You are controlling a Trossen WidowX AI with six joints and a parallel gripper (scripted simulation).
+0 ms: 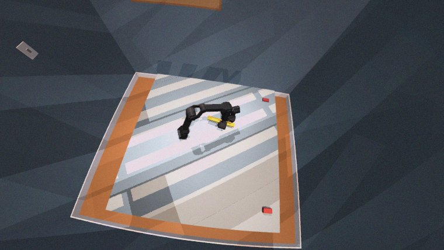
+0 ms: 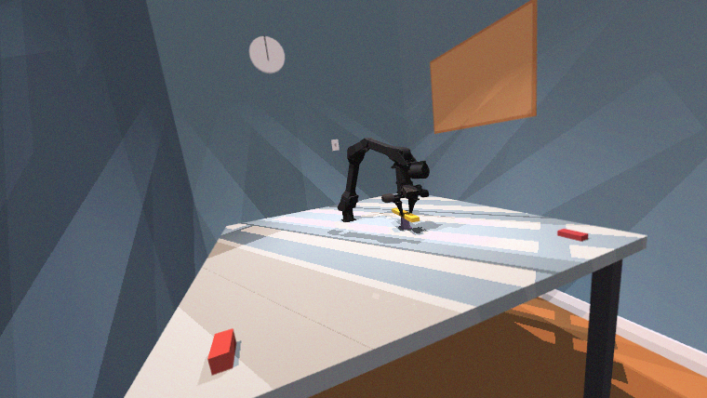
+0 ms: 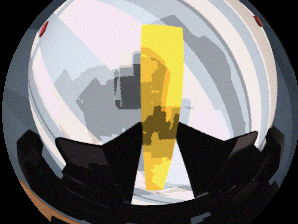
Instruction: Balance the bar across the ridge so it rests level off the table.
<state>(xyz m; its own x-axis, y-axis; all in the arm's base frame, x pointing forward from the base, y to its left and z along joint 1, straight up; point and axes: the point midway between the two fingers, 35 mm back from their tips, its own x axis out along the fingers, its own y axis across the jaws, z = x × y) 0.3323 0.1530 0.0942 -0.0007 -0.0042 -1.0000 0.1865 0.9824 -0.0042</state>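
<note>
The bar is 3 cm behind my gripper tip.
</note>
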